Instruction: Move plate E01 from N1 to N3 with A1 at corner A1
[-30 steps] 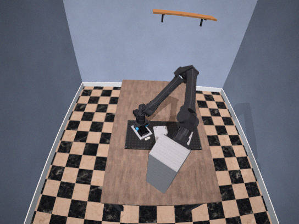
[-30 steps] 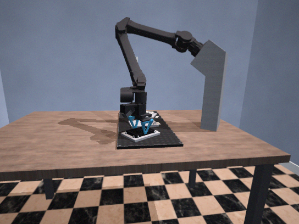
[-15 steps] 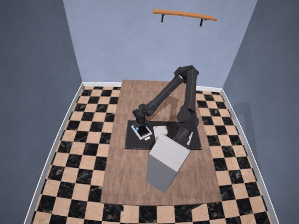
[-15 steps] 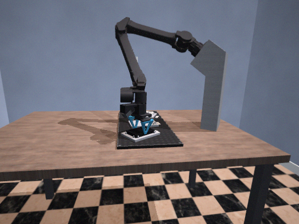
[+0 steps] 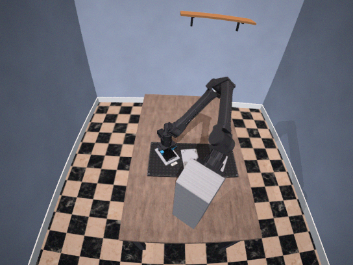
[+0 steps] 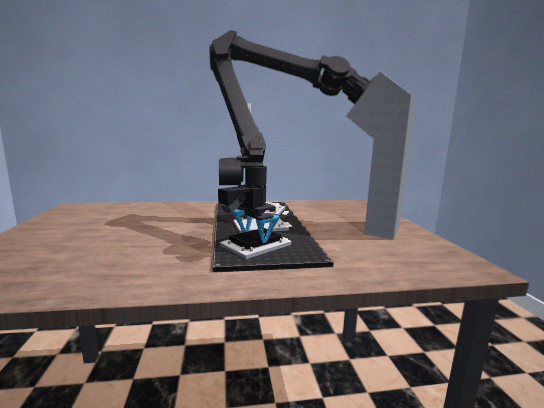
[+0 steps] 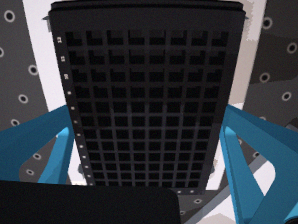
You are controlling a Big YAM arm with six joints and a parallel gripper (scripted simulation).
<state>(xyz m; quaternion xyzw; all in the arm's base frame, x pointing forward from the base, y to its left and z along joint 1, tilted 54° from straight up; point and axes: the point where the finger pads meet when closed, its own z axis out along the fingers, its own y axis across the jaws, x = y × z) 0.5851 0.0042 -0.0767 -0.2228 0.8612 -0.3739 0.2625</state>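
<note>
My gripper is now 20 mm above the white nest. The rest, counted from my hand: nest label: 100 mm behind, 20 mm to the right, 30 mm below; black 96-well plate: 10 mm below; white well plate: 190 mm behind, 330 mm to the right, 10 mm below.
</note>
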